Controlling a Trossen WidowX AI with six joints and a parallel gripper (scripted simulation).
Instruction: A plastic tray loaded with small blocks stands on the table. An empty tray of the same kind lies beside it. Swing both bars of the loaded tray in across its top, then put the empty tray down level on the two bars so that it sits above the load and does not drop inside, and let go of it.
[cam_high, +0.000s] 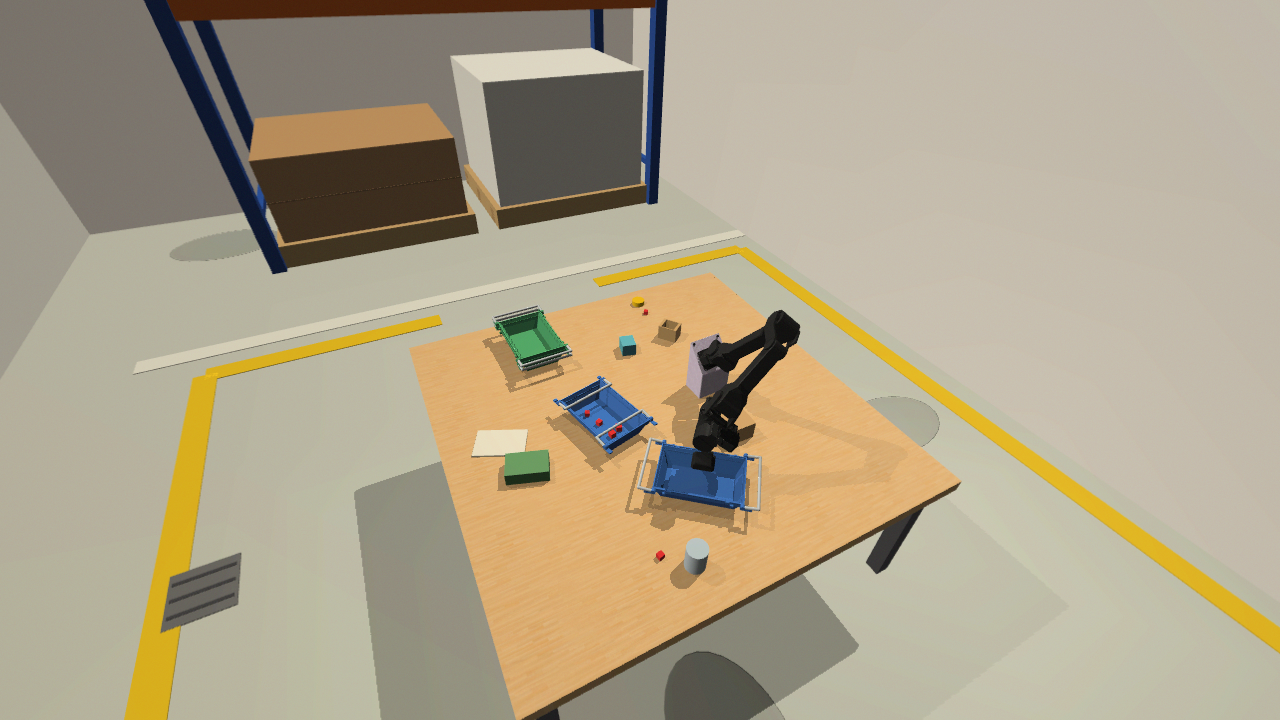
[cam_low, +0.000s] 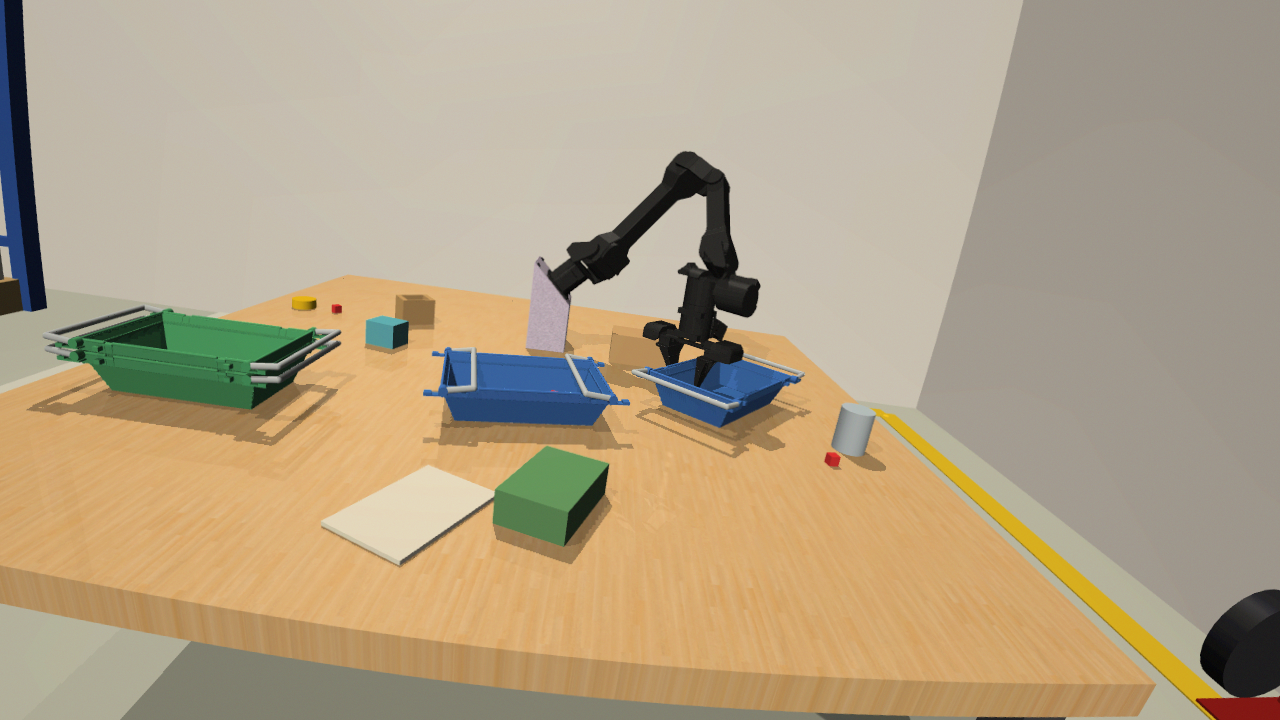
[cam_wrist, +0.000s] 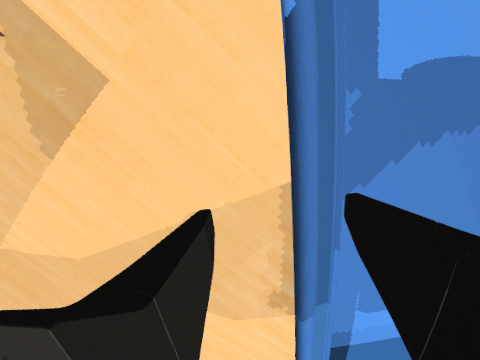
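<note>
My gripper tip is now 6 cm to the right of the blue tray, 6 cm short of it and 3 cm below it. From my gripper tip the other things lie so: teal cube (56 cm to the right, 9 cm behind, 1 cm above); then grey cylinder (24 cm to the left, 21 cm ahead, 2 cm above); then green block (44 cm ahead, 23 cm to the right, 1 cm above).
</note>
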